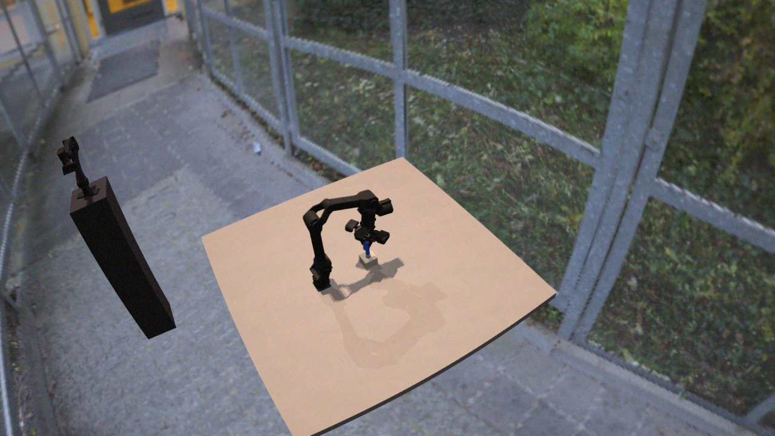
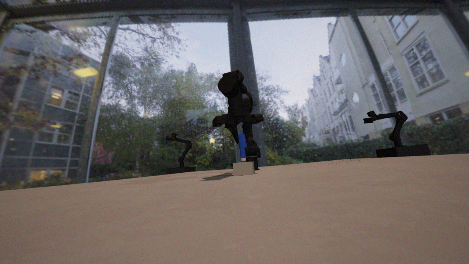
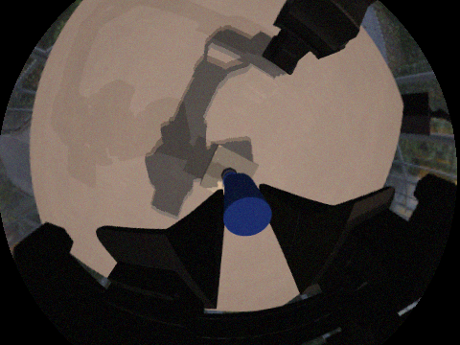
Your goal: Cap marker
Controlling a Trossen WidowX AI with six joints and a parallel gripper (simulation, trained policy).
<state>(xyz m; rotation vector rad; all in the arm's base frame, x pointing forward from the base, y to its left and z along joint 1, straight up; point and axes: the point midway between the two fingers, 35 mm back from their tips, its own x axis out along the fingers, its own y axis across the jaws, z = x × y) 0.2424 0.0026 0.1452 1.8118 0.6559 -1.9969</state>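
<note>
The holder block is 9 cm below my gripper tip and 1 cm ahead of it. From my gripper tip the other things lie so: blue cap 1 cm above.
</note>
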